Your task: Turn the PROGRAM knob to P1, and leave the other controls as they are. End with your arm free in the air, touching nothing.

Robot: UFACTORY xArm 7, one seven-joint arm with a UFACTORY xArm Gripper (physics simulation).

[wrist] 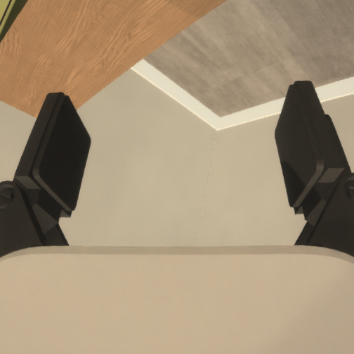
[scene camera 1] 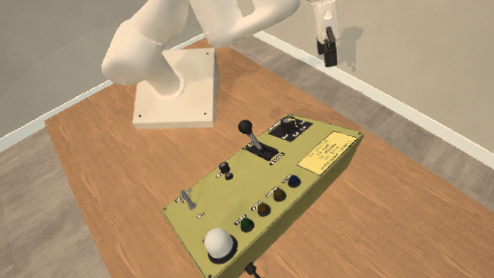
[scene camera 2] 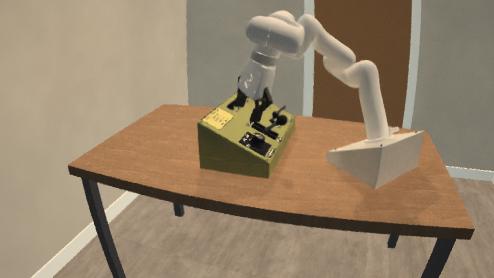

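Note:
The black PROGRAM knob sits on its dark label plate at one end of the green control box. A thin yellow pointer shows on the knob in scene camera 1, but the P labels are too blurred to tell which one it points at. My gripper is open and empty, in the air and apart from the knob. In scene camera 2 its fingers overlap the box in the picture. In the wrist view a corner of the box shows at top left; the knob does not show.
A ball-topped lever stands beside the knob. A small black control, a grey toggle, several small dark lamps, a white dome and a yellow label are on the box. A cable leaves its side.

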